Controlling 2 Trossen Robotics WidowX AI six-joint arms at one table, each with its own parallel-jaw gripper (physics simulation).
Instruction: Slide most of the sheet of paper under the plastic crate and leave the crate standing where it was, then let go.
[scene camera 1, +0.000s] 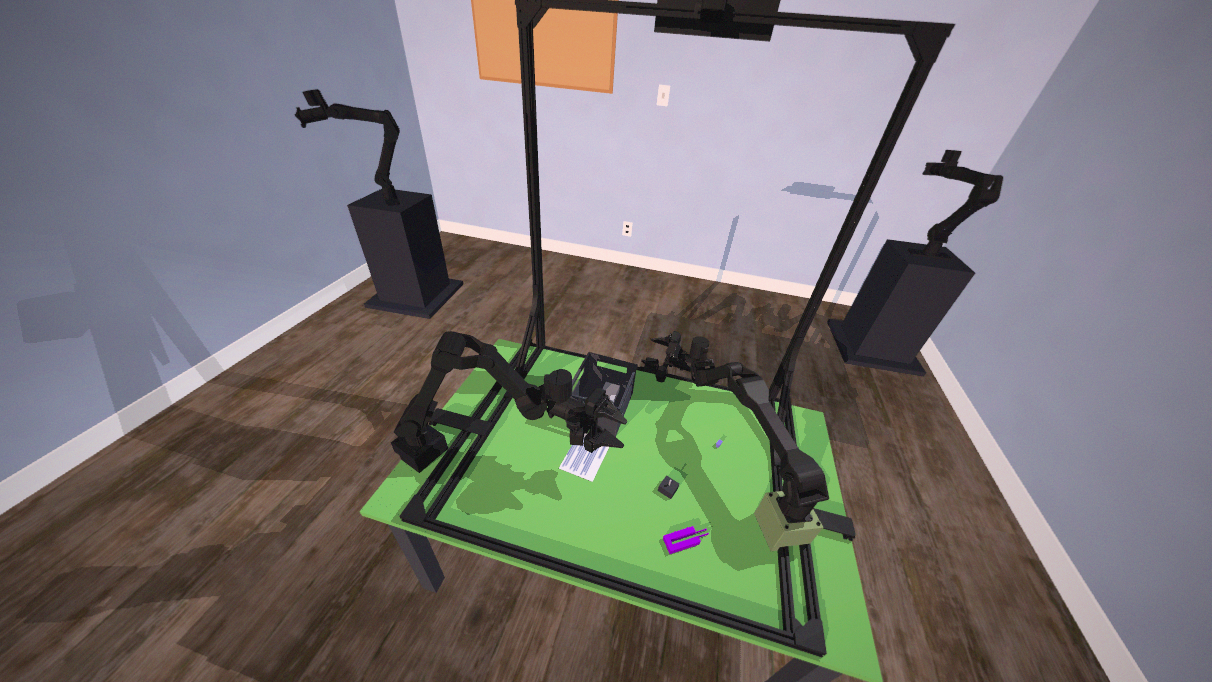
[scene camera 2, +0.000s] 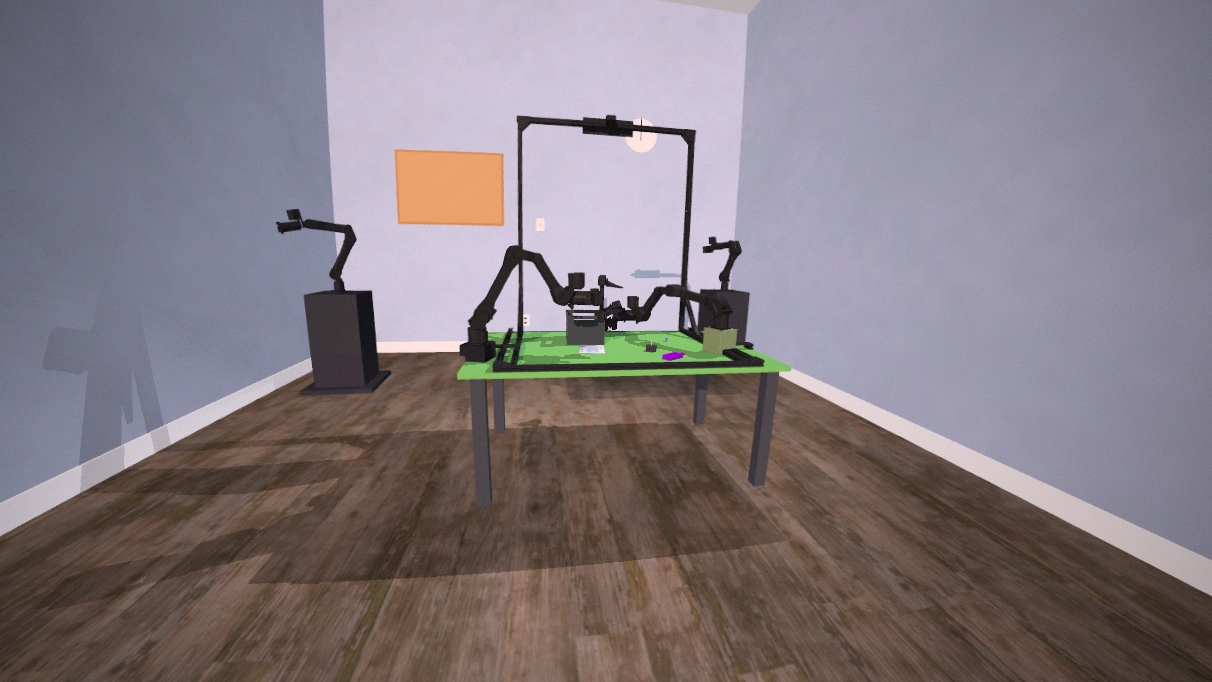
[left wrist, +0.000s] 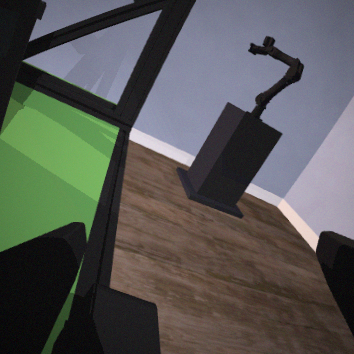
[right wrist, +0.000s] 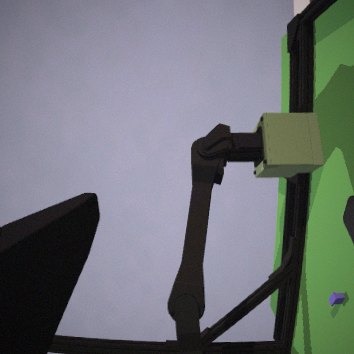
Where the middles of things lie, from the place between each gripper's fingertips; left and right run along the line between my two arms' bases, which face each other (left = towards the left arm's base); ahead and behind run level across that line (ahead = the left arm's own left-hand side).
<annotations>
The white sheet of paper (scene camera 1: 578, 461) lies 80 mm behind my right hand, 110 mm to the right of it and 220 mm below it. From my right hand the other things lie so: dark grey plastic crate (scene camera 1: 593, 376) (280 mm behind, 110 mm to the right, 160 mm below).
The dark grey plastic crate is 240 mm ahead of my left hand, 120 mm to the right of it and 20 mm below it. From my left hand the other things lie so: white sheet of paper: 440 mm ahead, 120 mm to the right, 80 mm below.
</annotations>
